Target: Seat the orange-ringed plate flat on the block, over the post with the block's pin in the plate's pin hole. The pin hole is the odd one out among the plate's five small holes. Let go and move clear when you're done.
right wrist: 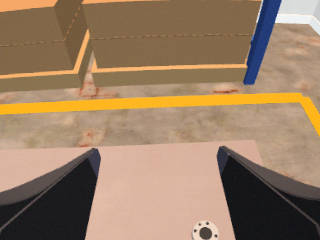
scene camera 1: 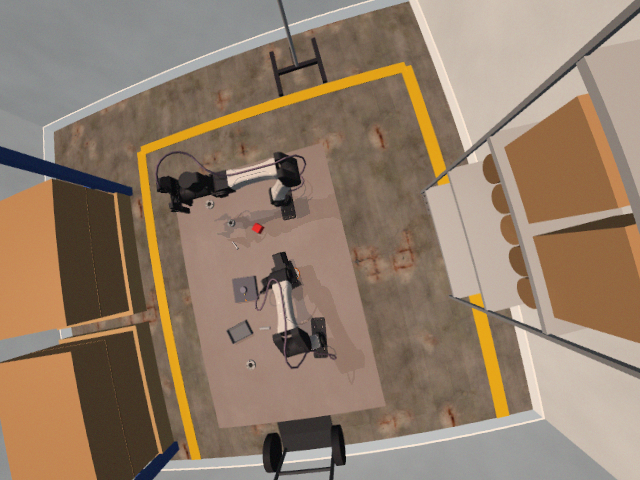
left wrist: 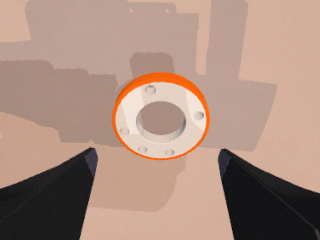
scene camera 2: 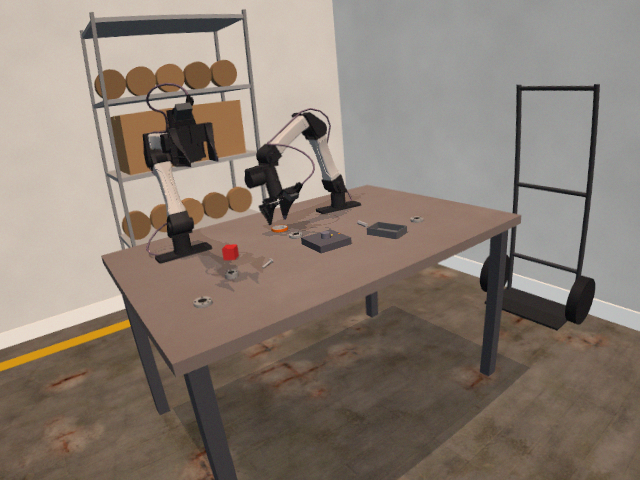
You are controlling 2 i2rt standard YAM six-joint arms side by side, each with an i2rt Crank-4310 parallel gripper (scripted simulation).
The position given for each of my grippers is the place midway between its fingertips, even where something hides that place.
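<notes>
Dark block (scene camera 2: 328,240) and orange-ringed plate (left wrist: 175,89) are in sight. In the left wrist view the dark block is out of frame; in the right wrist view the dark block is out of frame too. My left gripper (scene camera 2: 277,222) is also visible in the left wrist view (left wrist: 158,152). My right gripper (scene camera 2: 204,161) is visible in the right wrist view as well (right wrist: 158,151).
</notes>
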